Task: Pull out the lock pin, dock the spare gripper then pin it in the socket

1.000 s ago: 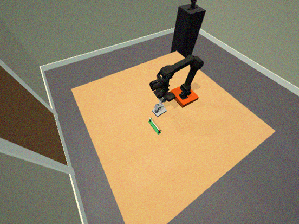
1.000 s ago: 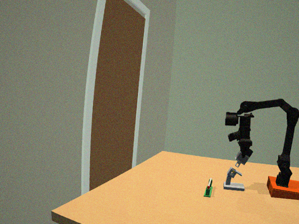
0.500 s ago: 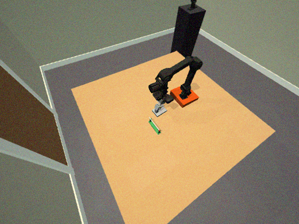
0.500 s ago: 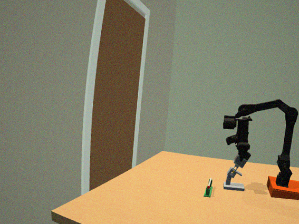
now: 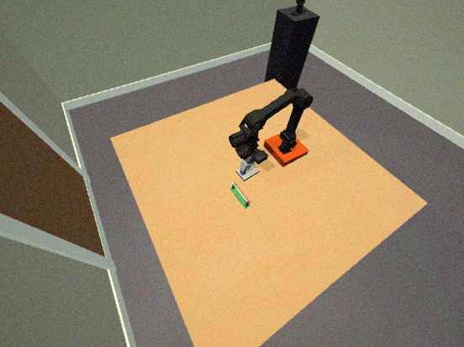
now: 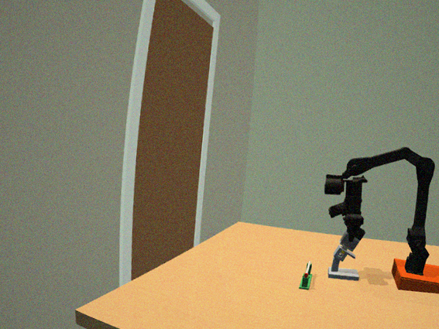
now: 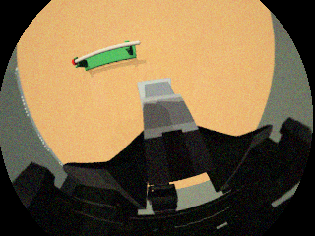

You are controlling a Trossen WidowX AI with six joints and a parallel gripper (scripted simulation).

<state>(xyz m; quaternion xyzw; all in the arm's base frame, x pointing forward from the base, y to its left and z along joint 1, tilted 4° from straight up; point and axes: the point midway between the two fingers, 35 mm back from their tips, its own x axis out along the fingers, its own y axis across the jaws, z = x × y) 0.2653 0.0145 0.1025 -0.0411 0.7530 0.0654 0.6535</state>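
Now: gripper tip 12 cm to the right of the green bracket, 12 cm short of it and 11 cm above it. Also, from my gripper tip: spare gripper (right at my gripper tip); grey mount (8 cm below, 1 cm ahead).
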